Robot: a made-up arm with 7 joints. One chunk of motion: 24 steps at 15 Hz.
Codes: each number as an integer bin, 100 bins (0 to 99) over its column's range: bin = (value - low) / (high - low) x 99, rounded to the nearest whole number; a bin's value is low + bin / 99 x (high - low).
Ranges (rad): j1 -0.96..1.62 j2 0..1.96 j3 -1.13..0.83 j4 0.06..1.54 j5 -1.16..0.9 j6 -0.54..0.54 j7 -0.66..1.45
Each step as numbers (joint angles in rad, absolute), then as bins.
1 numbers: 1.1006 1.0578 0.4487 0.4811 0.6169 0.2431 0.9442
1 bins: 79 53 80 28 85 72 75
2 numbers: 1.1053 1.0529 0.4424 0.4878 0.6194 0.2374 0.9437
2 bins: 79 53 79 29 86 71 75
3 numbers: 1.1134 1.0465 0.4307 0.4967 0.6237 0.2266 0.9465
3 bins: 80 53 79 29 86 70 75
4 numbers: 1.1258 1.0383 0.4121 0.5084 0.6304 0.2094 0.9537
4 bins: 80 52 78 30 86 69 76
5 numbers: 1.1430 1.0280 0.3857 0.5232 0.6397 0.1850 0.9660
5 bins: 81 52 77 31 86 66 76
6 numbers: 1.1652 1.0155 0.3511 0.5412 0.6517 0.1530 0.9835
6 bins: 82 51 75 32 87 64 77
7 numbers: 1.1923 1.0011 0.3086 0.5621 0.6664 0.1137 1.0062
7 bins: 83 51 73 34 88 60 78
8 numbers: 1.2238 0.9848 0.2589 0.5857 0.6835 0.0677 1.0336
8 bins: 84 50 70 35 89 56 79
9 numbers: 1.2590 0.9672 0.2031 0.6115 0.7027 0.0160 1.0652
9 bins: 85 49 67 37 90 51 81
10 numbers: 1.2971 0.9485 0.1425 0.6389 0.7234 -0.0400 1.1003
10 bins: 87 48 64 39 91 46 83
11 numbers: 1.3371 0.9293 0.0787 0.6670 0.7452 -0.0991 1.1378
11 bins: 88 47 61 41 92 40 84
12 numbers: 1.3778 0.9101 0.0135 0.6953 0.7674 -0.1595 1.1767
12 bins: 90 46 58 42 93 35 86
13 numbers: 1.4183 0.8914 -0.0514 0.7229 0.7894 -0.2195 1.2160
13 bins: 91 45 54 44 94 29 88
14 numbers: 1.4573 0.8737 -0.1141 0.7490 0.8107 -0.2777 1.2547
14 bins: 93 44 51 46 95 24 90
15 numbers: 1.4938 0.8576 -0.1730 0.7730 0.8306 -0.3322 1.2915
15 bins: 94 43 48 48 96 19 92
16 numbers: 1.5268 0.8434 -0.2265 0.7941 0.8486 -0.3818 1.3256
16 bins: 95 43 46 49 97 15 93
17 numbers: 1.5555 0.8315 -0.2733 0.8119 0.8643 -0.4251 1.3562
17 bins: 97 42 43 50 97 11 95
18 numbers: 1.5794 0.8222 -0.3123 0.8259 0.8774 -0.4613 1.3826
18 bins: 97 42 41 51 98 7 96
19 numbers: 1.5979 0.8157 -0.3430 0.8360 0.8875 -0.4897 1.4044
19 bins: 98 41 40 52 98 5 97
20 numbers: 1.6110 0.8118 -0.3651 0.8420 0.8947 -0.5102 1.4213
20 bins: 99 41 39 52 99 3 98
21 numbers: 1.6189 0.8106 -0.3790 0.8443 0.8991 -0.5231 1.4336
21 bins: 99 41 38 52 99 2 98
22 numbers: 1.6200 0.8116 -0.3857 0.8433 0.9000 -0.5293 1.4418
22 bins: 99 41 38 52 99 1 99
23 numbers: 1.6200 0.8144 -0.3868 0.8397 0.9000 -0.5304 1.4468
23 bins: 99 41 38 52 99 1 99
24 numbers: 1.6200 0.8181 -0.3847 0.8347 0.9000 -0.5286 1.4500
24 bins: 99 41 38 52 99 1 99
